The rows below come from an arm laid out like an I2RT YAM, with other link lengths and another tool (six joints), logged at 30 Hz.
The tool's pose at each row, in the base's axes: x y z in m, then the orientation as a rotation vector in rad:
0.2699, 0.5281, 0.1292, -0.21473, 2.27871, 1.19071
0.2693, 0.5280, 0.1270, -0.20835, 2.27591, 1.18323
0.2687, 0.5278, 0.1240, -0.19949, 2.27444, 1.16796
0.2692, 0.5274, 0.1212, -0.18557, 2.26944, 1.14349
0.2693, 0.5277, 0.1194, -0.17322, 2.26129, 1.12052
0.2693, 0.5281, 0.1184, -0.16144, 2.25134, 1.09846
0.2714, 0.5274, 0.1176, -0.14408, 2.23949, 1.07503
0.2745, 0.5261, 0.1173, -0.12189, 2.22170, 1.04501
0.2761, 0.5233, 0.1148, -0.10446, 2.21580, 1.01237
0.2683, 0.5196, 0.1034, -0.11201, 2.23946, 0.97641
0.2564, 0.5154, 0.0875, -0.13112, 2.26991, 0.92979
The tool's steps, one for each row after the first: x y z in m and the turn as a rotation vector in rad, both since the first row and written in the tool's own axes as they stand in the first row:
0.0017, -0.0014, 0.0007, 0.00555, -0.00676, -0.00003
0.0038, -0.0034, 0.0016, 0.01719, -0.01539, -0.00095
0.0048, -0.0058, 0.0028, 0.03517, -0.03118, -0.00350
0.0058, -0.0070, 0.0039, 0.05108, -0.04849, -0.00755
0.0063, -0.0074, 0.0047, 0.06590, -0.06676, -0.01221
0.0050, -0.0092, 0.0053, 0.08247, -0.08900, -0.01453
0.0024, -0.0114, 0.0056, 0.10321, -0.11951, -0.01830
0.0021, -0.0154, 0.0052, 0.12805, -0.13861, -0.02127
0.0144, -0.0227, 0.0043, 0.15737, -0.12372, -0.02986
0.0324, -0.0319, 0.0034, 0.19307, -0.10037, -0.04654

